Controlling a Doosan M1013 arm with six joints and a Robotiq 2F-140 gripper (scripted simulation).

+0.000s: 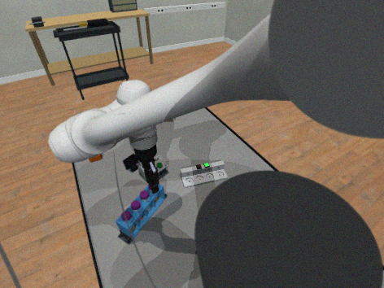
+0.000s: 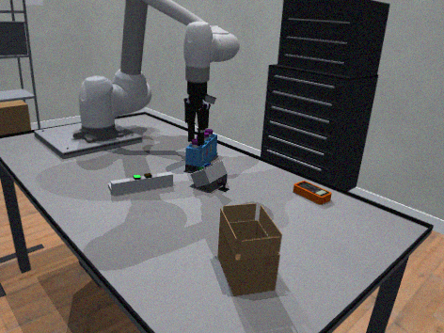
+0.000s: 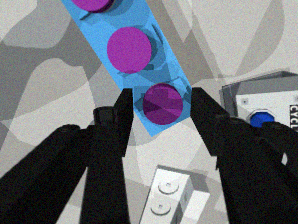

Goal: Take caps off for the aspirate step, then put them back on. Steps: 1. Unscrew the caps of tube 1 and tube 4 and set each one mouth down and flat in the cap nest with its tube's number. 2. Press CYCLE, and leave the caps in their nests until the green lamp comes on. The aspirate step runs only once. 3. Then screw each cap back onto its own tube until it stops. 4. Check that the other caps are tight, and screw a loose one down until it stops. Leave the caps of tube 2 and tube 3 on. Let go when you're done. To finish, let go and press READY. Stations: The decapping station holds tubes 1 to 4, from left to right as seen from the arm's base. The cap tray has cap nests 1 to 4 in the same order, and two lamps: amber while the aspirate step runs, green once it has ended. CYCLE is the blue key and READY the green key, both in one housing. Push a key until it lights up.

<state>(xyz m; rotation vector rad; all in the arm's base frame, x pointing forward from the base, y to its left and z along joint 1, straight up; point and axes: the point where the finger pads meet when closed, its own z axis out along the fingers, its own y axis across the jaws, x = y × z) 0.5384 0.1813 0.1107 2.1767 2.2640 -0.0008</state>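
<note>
My hand is 130 mm to the right of the purple cap, 80 mm past it and 30 mm above it. Also, from my hand: grey key housing 150 mm ahead, 90 mm below, 60 mm to the right; green ready key 140 mm ahead, 80 mm to the right, 70 mm below; blue cycle key 120 mm ahead, 70 mm below, 40 mm to the right.
</note>
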